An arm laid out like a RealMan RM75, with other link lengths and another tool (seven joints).
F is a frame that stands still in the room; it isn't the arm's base.
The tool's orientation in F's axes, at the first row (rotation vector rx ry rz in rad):
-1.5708 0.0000 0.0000
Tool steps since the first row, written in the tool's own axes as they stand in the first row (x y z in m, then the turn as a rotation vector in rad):
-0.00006 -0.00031 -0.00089 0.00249 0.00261 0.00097
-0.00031 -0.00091 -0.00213 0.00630 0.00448 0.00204
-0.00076 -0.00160 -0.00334 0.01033 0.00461 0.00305
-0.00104 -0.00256 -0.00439 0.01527 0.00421 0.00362
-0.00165 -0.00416 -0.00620 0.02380 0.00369 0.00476
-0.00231 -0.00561 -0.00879 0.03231 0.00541 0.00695
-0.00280 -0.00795 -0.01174 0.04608 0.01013 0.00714
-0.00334 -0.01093 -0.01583 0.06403 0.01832 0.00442
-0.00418 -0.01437 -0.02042 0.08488 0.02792 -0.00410
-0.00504 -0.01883 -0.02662 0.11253 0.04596 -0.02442
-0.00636 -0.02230 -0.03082 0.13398 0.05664 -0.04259
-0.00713 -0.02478 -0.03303 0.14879 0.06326 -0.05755
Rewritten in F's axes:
-0.00006 -0.00089 0.00031 0.00249 0.00097 -0.00261
-0.00031 -0.00213 0.00091 0.00630 0.00204 -0.00448
-0.00076 -0.00334 0.00160 0.01033 0.00305 -0.00461
-0.00104 -0.00439 0.00256 0.01527 0.00362 -0.00421
-0.00165 -0.00620 0.00416 0.02380 0.00476 -0.00369
-0.00231 -0.00879 0.00561 0.03231 0.00695 -0.00541
-0.00280 -0.01174 0.00795 0.04608 0.00714 -0.01013
-0.00334 -0.01583 0.01093 0.06403 0.00442 -0.01832
-0.00418 -0.02042 0.01437 0.08488 -0.00410 -0.02792
-0.00504 -0.02662 0.01883 0.11253 -0.02442 -0.04596
-0.00636 -0.03082 0.02230 0.13398 -0.04259 -0.05664
-0.00713 -0.03303 0.02478 0.14879 -0.05755 -0.06326

